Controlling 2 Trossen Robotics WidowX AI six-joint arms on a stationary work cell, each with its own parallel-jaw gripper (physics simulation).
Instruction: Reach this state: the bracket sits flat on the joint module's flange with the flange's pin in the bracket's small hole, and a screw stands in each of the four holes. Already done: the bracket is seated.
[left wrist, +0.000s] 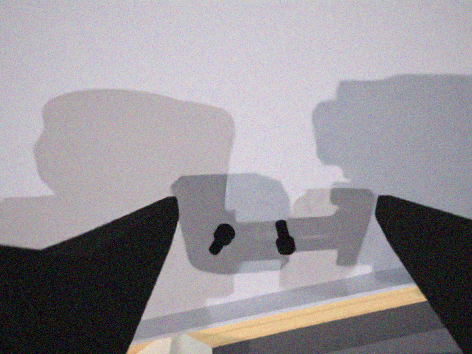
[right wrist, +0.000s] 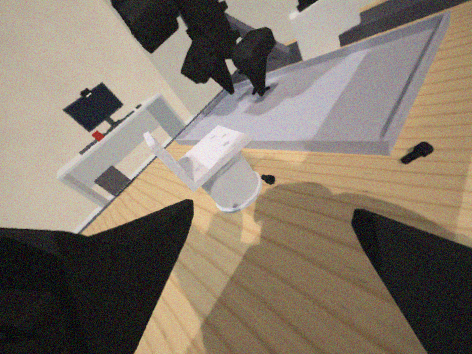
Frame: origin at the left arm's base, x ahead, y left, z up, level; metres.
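Seen in the pictures: left gripper, between the fingertips: (left wrist: 274, 205) (right wrist: 246, 94); right gripper, between the fingertips: (right wrist: 271, 211).
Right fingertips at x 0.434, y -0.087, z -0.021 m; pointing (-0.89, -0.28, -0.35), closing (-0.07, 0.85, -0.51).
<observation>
Offsets run from my right fingertips to a thing's middle. Level surfaces: height alone.
Two black screws lie on the grey tray between and beyond the fingertips of my left gripper (left wrist: 277, 205) (right wrist: 246, 93), which is open and empty: one screw @[0.346 m back, 0.043 m right, 0.052 m down] (left wrist: 222, 238) to the left, one screw @[0.369 m back, 0.069 m right, 0.052 m down] (left wrist: 284, 238) to the right. In the right wrist view, the white bracket @[0.088 m back, 0.071 m right, 0.021 m up] (right wrist: 214, 150) sits on the round joint module @[0.088 m back, 0.071 m right, 0.029 m down] (right wrist: 234, 186); no screw is seen standing in its holes, though they are small and blurred. A screw @[0.090 m back, 0.032 m right, 0.056 m down] (right wrist: 268, 179) lies beside the module, and another screw @[0.069 m back, 0.090 m left, 0.056 m down] (right wrist: 417, 152) lies on the wooden table near the tray's corner. My right gripper (right wrist: 271, 211) is open and empty, nearer the camera than the module.
The low-walled grey tray @[0.285 m back, 0.041 m right, 0.053 m down] (left wrist: 240, 60) (right wrist: 280, 146) lies behind the module on the wooden table @[0.061 m down] (right wrist: 310, 240). A pale block-like object @[0.434 m back, 0.087 m left, 0.020 m down] (right wrist: 325, 27) stands beyond the tray. A white desk (right wrist: 165, 107) with a monitor (right wrist: 93, 106) stands in the background. A pale object (left wrist: 175, 345) shows at the left wrist view's lower edge.
</observation>
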